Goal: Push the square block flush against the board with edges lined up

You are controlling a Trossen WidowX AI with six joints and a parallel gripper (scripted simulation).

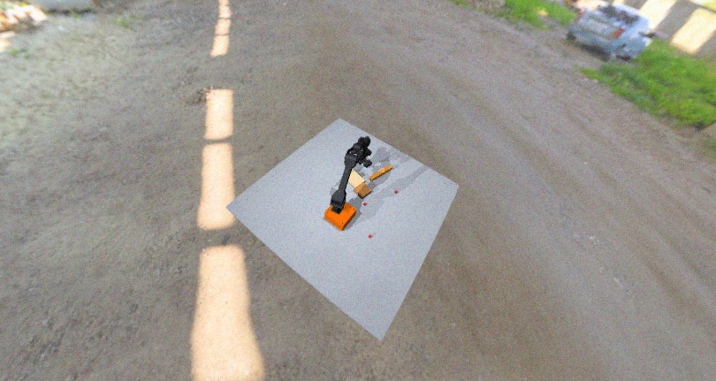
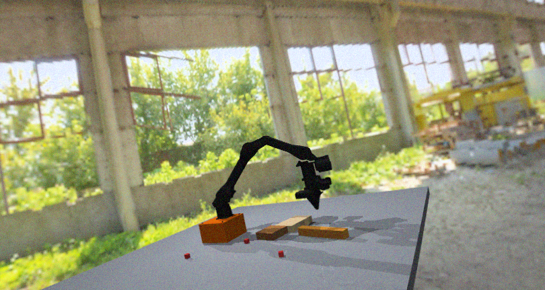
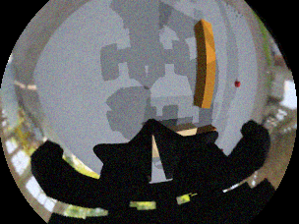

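Right now my gripper tip is 12 cm past the pale tan flat block, 5 cm above it and 1 cm to the left of it. From my gripper tip the other things lie so: long orange board (17 cm to the right, 5 cm below, 5 cm ahead); then brown square block (18 cm behind, 12 cm to the right, 5 cm below).
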